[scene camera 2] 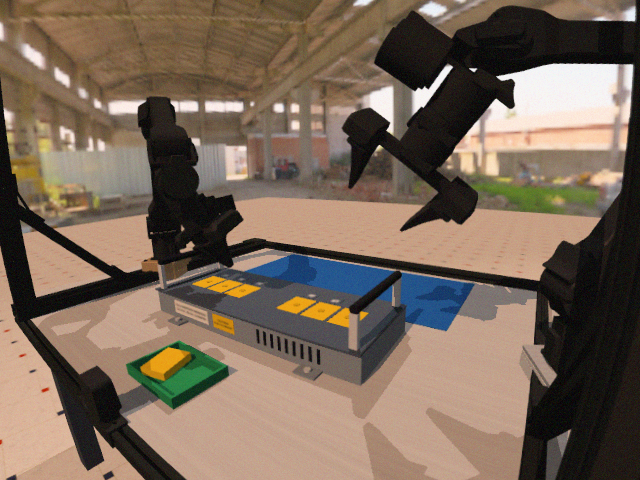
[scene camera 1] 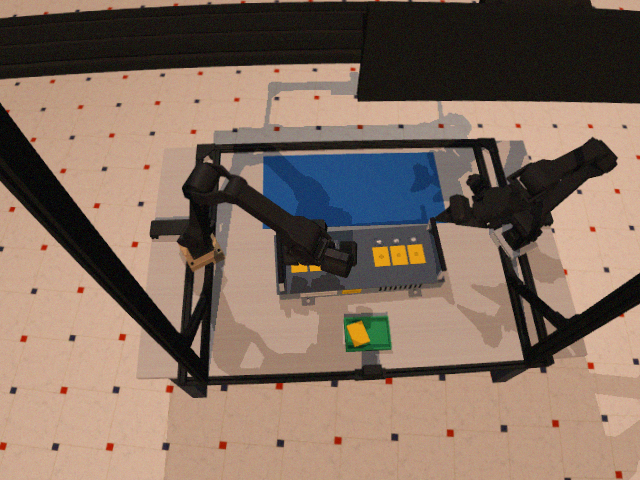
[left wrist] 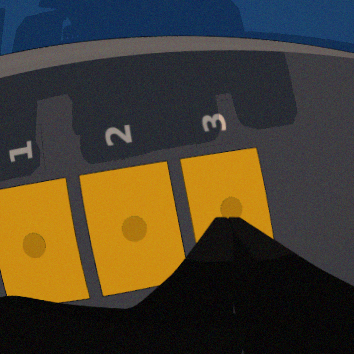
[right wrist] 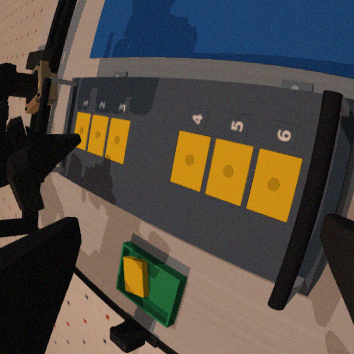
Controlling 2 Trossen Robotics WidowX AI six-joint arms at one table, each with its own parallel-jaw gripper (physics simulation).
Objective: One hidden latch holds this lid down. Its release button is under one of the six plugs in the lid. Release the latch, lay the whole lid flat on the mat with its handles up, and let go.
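Places are measured from the left arm's base along level axes (x ahead, y left, z up), in metres.
Where they show: left gripper, between the fingertips: [scene camera 2: 231, 266] [left wrist: 225, 229] [right wrist: 79, 137]; right gripper, between the fingertips: [scene camera 2: 375, 208] [scene camera 1: 445, 221] [right wrist: 203, 229]; left arm's base, origin of its link: [scene camera 1: 199, 245] [right wrist: 31, 86]; right arm's base, origin of its link: [scene camera 1: 515, 238].
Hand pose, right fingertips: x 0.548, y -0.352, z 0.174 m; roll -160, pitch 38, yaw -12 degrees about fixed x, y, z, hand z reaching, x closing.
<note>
Each offset is from my right fingertips to the top centre of the thing. "pt": to the spot under its first point. Level surfaces: height alone.
The dark grey lid @[pt dx -0.209, dy +0.039, dz -0.172 m] [scene camera 1: 361, 276] [scene camera 2: 268, 295] [left wrist: 320, 150] [right wrist: 150, 192] lies on its housing behind a black handle at each end; the right handle @[pt dx +0.000, dy -0.013, dz -0.110 m] [scene camera 1: 438, 245] [scene camera 2: 376, 292] [right wrist: 310, 190] shows well. Yellow plugs 1 to 6 all sit in the lid, among them plug 3 @[dx -0.244, dy +0.119, dz -0.172 m] [scene camera 2: 242, 290] [left wrist: 215, 175] [right wrist: 118, 142] and plug 4 @[dx -0.128, dy +0.061, dz -0.172 m] [scene camera 1: 381, 256] [right wrist: 190, 160]. My left gripper [scene camera 2: 227, 264] [left wrist: 225, 229] is shut and empty, its tips over plug 3 in the left wrist view; contact cannot be told. My right gripper [scene camera 2: 376, 208] [right wrist: 203, 229] is open and empty, above the right handle. The latch is hidden.
The blue mat @[dz -0.219 m] [scene camera 1: 361, 175] [scene camera 2: 439, 294] [left wrist: 300, 15] [right wrist: 250, 25] lies behind the housing. A green tray @[dx -0.275, dy -0.095, dz -0.204 m] [scene camera 1: 381, 333] [scene camera 2: 199, 379] [right wrist: 165, 295] with a loose yellow block @[dx -0.297, dy -0.083, dz -0.204 m] [scene camera 1: 357, 333] [scene camera 2: 166, 362] [right wrist: 135, 276] stands in front. Black frame bars surround the table.
</note>
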